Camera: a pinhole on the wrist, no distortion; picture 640 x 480 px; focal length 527.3 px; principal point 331.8 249.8 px. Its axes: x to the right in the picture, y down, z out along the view. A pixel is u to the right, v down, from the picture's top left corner.
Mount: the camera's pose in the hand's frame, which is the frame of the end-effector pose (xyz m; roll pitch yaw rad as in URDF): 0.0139 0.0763 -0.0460 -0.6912 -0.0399 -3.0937
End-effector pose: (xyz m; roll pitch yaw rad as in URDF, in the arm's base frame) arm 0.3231 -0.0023 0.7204 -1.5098 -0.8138 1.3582
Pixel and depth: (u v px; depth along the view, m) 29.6 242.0 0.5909
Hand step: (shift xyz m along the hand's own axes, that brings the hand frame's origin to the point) 0.3880 -0.2761 0.4010
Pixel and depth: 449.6 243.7 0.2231
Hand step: -0.0222 -0.0658 0.1294
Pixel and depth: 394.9 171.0 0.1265
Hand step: 0.0063 0.0098 0.0640
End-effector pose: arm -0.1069 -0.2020 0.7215 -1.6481 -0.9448 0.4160
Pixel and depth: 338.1 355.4 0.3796
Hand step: 0.0335 -0.2237 0.1980
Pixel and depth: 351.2 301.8 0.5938
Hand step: 0.0291 -0.3471 0.3747
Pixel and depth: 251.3 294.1 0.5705
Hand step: 0.1363 -0.3189 0.3592
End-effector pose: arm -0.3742 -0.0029 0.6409 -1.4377 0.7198 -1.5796
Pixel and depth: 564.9 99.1 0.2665
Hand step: -0.0882 -0.0399 0.2124
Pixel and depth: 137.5 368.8 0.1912
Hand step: 0.0964 -0.0751 0.0709
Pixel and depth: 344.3 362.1 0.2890
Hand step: 0.0255 -0.1551 0.1376
